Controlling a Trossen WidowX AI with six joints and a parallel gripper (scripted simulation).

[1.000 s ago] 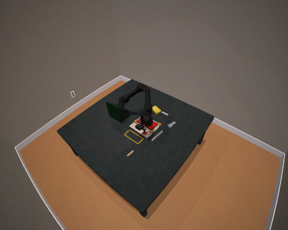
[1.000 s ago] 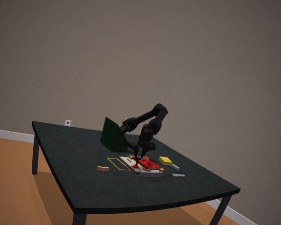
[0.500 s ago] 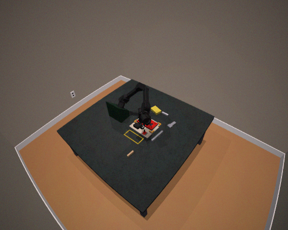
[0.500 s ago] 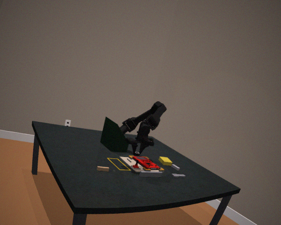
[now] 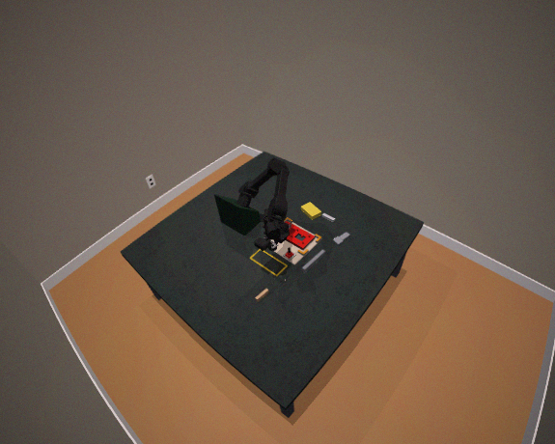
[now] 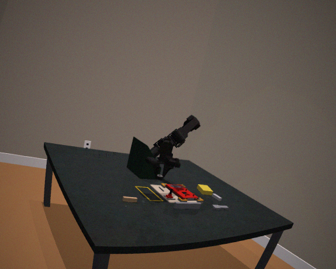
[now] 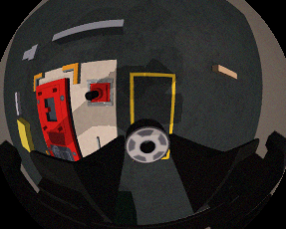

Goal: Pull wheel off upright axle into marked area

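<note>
My gripper tip is 3 cm short of the axle, 7 cm to the right of it and 8 cm above it. The rest, counted from my gripper tip: dark wheel right at my gripper tip; then yellow block 7 cm behind, 41 cm to the left, 10 cm below; then tan block 9 cm ahead, 20 cm to the right, 10 cm below.
</note>
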